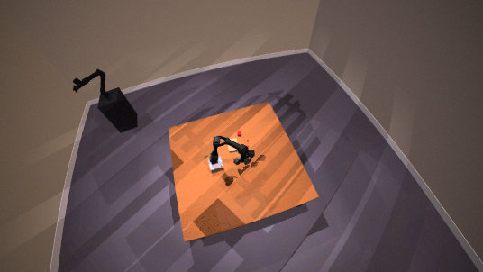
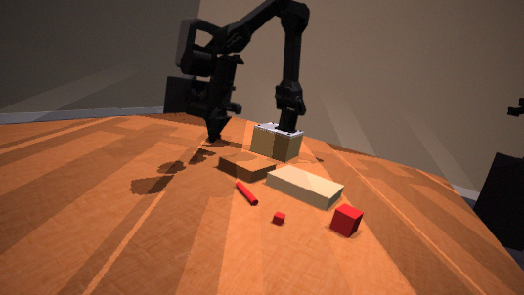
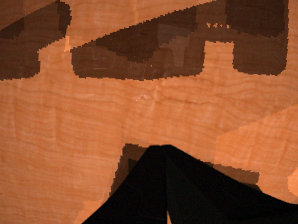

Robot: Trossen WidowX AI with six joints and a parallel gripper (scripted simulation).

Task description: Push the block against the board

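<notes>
The flat brown square block is 3 cm behind my gripper tip, 10 cm to the left of it and 4 cm below it. From my gripper tip the other things lie so: pale long board (3 cm behind, 25 cm to the left, 4 cm below); red rod (9 cm ahead, 15 cm to the left, 5 cm below).
</notes>
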